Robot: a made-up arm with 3 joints. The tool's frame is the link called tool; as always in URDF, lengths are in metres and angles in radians. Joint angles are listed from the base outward.
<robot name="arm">
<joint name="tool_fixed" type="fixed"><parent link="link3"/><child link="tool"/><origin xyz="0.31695 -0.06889 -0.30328" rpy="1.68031 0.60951 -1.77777"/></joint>
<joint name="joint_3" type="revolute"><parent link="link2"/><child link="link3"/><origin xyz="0.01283 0.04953 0.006" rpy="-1.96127 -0.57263 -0.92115"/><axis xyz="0 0 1"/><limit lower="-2.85" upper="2.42"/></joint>
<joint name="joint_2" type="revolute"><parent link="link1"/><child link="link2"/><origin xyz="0.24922 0.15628 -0.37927" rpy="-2.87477 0.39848 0.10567"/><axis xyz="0 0 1"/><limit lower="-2.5" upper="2.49"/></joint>
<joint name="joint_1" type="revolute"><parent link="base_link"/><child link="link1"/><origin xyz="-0.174 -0.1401 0.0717" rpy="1.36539 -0.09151 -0.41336"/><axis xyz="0 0 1"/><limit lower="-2.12" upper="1.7"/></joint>
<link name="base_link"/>
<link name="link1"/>
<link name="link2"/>
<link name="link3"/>
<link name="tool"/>
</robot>
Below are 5 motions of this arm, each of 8 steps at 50 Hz.
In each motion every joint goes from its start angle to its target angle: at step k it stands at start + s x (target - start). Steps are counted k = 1, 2, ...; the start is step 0. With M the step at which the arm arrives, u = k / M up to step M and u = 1 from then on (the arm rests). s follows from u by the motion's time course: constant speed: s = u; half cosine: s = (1 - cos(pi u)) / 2; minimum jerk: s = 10 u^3 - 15 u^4 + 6 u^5.
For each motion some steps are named. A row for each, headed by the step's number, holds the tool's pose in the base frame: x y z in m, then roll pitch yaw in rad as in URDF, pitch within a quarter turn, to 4 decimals.
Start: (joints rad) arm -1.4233 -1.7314 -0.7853
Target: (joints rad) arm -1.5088 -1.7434 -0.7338
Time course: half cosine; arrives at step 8
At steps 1, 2, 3, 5, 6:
1: 0.2455 0.4987 -0.1553 -1.8009 0.8658 1.9855
2: 0.2447 0.4985 -0.1547 -1.8010 0.8585 1.9829
3: 0.2435 0.4981 -0.1539 -1.8011 0.8476 1.9789
5: 0.2407 0.4970 -0.1519 -1.8008 0.8222 1.9694
6: 0.2396 0.4965 -0.1511 -1.8006 0.8115 1.9653

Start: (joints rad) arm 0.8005 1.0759 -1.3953
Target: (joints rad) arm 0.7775 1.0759 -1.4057
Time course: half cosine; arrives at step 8
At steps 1, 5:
1: -0.2563 0.5272 0.0930 -0.4450 -0.0439 -2.8162
5: -0.2553 0.5257 0.0977 -0.4514 -0.0594 -2.8157

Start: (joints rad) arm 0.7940 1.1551 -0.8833
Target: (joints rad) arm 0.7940 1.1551 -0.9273
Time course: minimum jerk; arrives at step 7
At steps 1, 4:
1: -0.1430 0.6277 0.1836 -0.7765 0.1932 -3.1212
4: -0.1492 0.6243 0.1786 -0.7579 0.1792 -3.1041

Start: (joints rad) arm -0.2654 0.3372 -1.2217
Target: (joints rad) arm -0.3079 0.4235 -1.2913
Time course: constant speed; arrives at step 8
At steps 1, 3, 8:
1: 0.0145 0.4908 0.1562 -1.0339 -0.0700 -3.0276
3: 0.0124 0.4875 0.1600 -1.0347 -0.1058 -3.0136
8: 0.0075 0.4786 0.1709 -1.0410 -0.1945 -2.9761

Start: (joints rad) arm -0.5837 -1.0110 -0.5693
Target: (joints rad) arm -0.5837 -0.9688 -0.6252
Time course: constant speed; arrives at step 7
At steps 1, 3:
1: 0.1689 0.4977 0.0892 -2.1585 0.9055 2.0630
3: 0.1699 0.4989 0.0863 -2.1215 0.9062 2.0936

